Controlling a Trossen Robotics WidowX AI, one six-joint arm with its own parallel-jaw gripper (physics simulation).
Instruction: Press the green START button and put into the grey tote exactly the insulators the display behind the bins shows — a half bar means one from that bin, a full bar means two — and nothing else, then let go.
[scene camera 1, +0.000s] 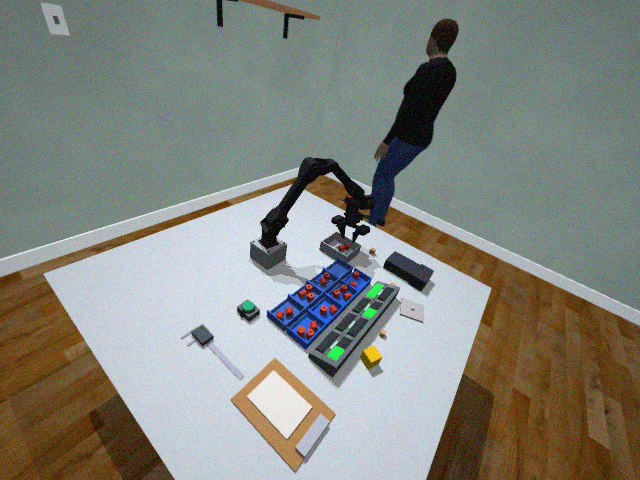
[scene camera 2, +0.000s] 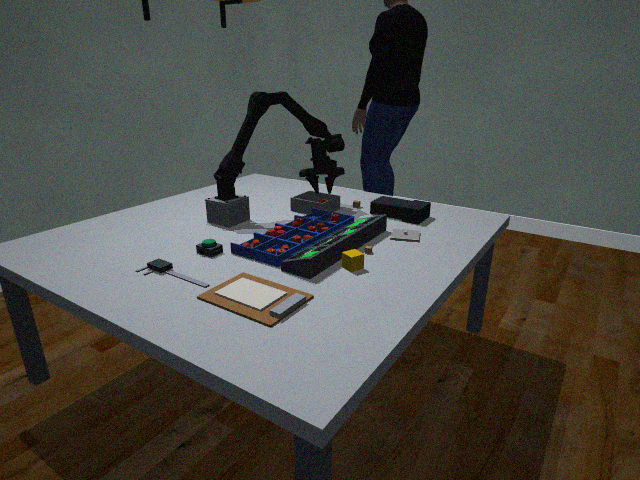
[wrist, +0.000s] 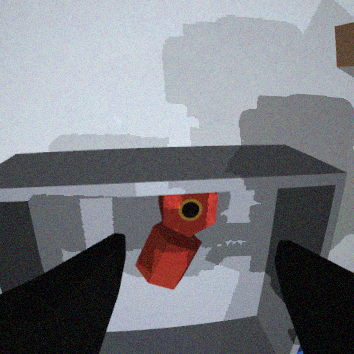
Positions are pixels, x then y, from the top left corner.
Labels:
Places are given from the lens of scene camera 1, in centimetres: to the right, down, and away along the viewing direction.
grey tote (scene camera 1: 329, 246): 4, 3, 126

